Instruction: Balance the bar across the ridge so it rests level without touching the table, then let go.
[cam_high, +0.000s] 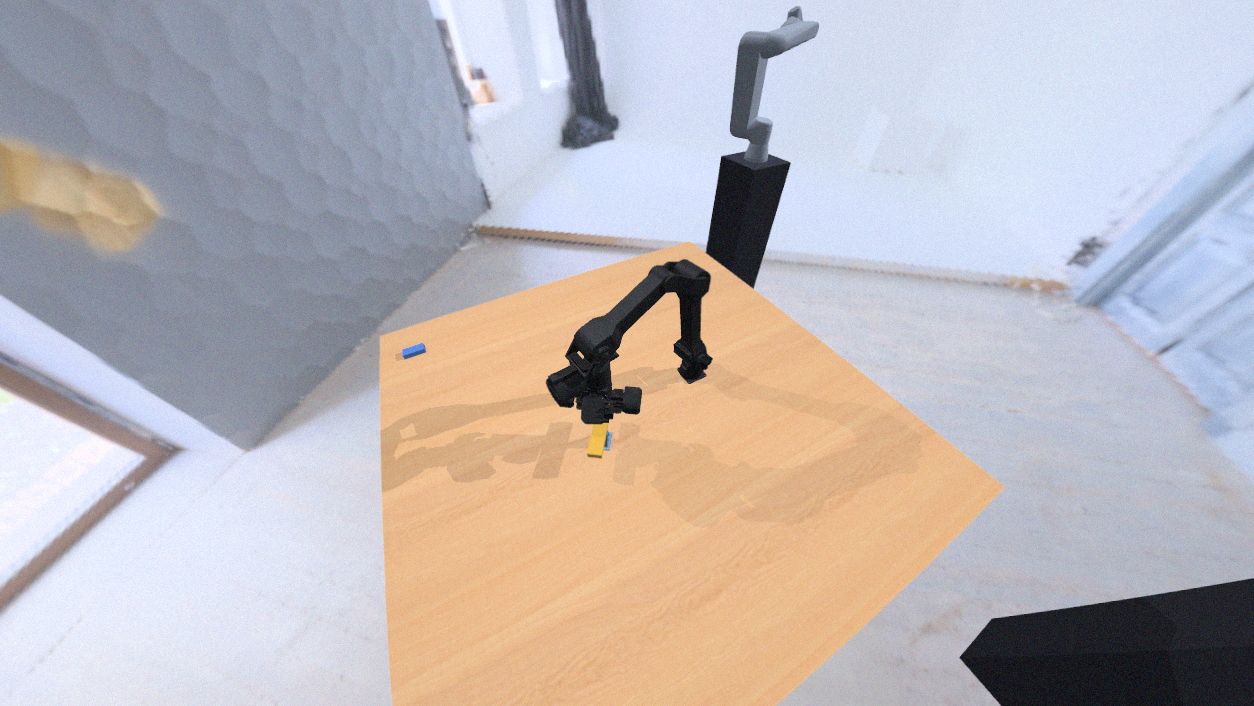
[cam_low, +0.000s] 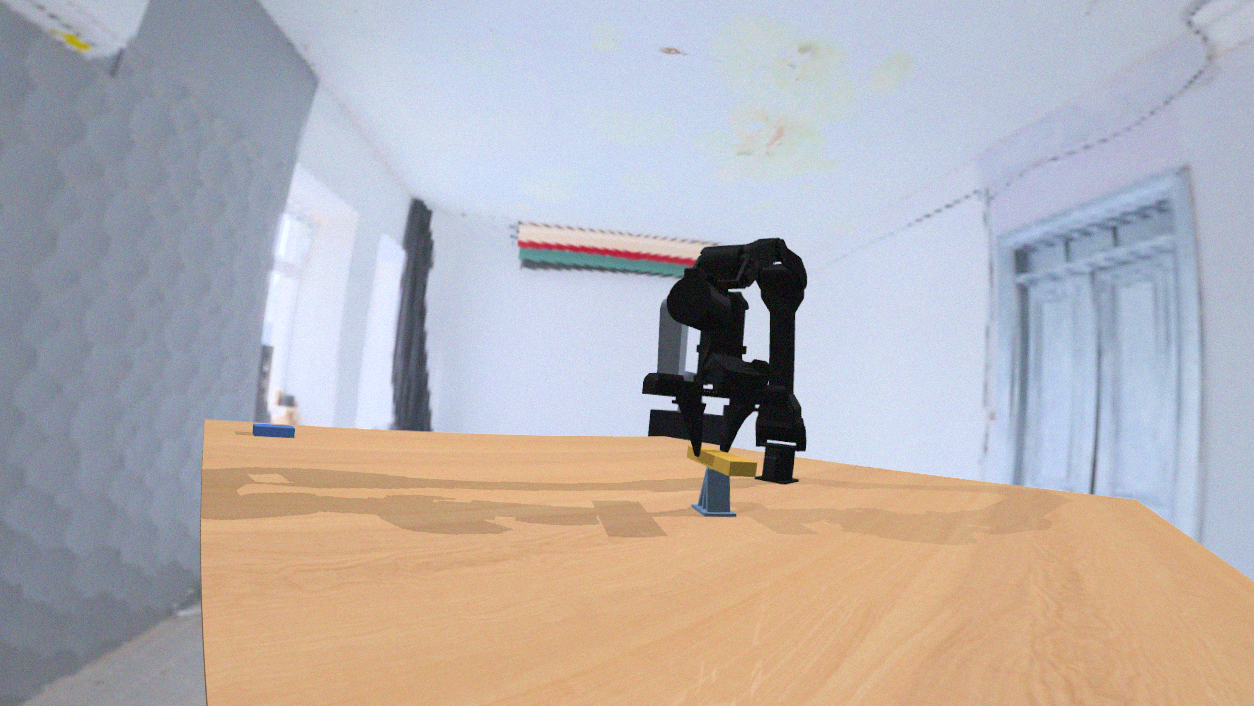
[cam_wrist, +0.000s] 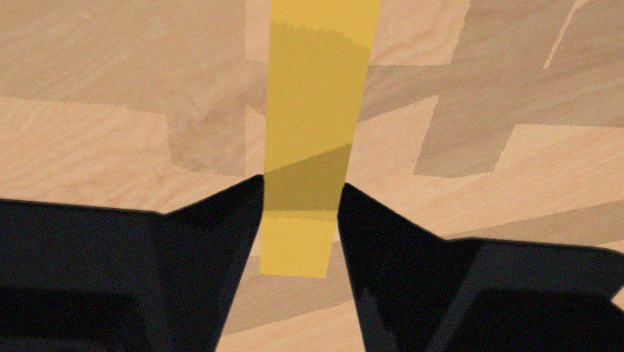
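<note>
Now: the yellow bar 20 mm ahead of my gripper tip and 20 mm to the left of it. Also, from my gripper tip: small blue block: 430 mm ahead, 550 mm to the right, 60 mm below.
</note>
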